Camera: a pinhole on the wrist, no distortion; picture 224 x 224 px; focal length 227.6 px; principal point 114.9 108.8 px. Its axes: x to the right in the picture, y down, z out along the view. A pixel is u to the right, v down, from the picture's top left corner.
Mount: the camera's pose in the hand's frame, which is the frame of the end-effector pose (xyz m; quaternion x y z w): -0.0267 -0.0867 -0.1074 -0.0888 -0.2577 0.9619 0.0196
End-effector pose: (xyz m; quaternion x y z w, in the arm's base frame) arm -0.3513 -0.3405 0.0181 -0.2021 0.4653 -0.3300 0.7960
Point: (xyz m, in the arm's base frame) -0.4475 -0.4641 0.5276
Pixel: 192.7 195.8
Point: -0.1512 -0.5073 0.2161
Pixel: 8.6 35.5
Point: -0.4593 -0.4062 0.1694
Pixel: 175.1 172.4
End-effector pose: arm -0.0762 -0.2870 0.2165 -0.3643 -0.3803 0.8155 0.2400
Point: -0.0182 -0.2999 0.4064
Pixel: 197.3 80.5
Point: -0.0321 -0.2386 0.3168
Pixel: 95.3 50.5
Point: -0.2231 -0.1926 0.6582
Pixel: 73.8 145.4
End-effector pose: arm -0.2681 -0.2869 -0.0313 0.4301 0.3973 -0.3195 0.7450
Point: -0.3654 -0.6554 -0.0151
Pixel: 64.1 64.8
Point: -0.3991 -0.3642 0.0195
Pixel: 174.9 41.4
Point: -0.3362 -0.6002 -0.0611
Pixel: 31.5 57.3
